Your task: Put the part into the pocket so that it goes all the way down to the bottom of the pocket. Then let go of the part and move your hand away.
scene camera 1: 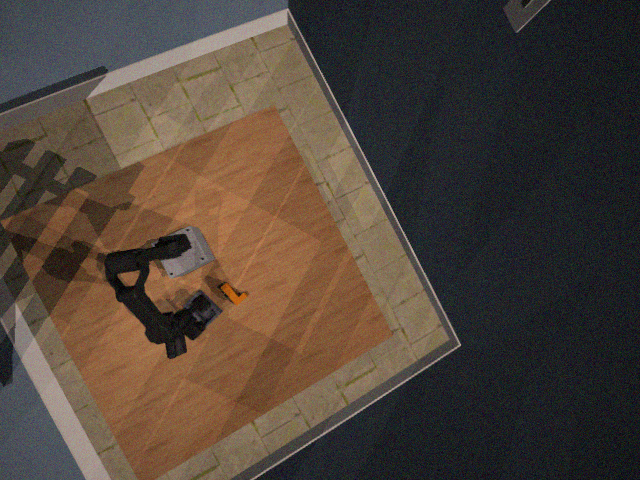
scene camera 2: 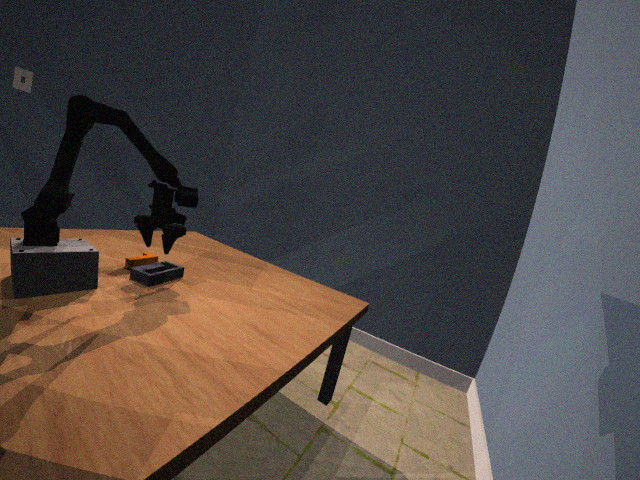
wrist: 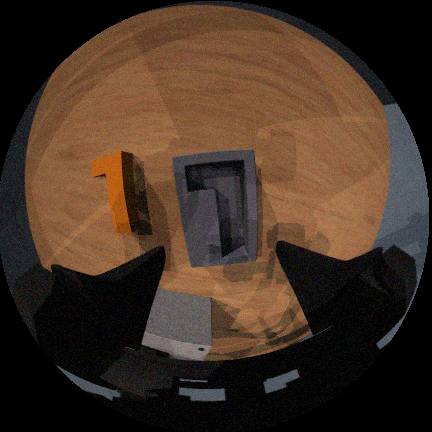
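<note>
The orange L-shaped part lies flat on the table beside the dark grey pocket block. They are apart, with the part left of the block in the wrist view. The block's pocket is an angular recess along its far and right sides in that view, and no part shows in it. My gripper is open and empty, pointing down above the block. In scene camera 1 the arm hides some of the block and the fingertips.
The arm stands on a light grey box near the part and the block. The wooden table has its edge and a dark leg toward the right in scene camera 2. Arm shadows fall across the wood.
</note>
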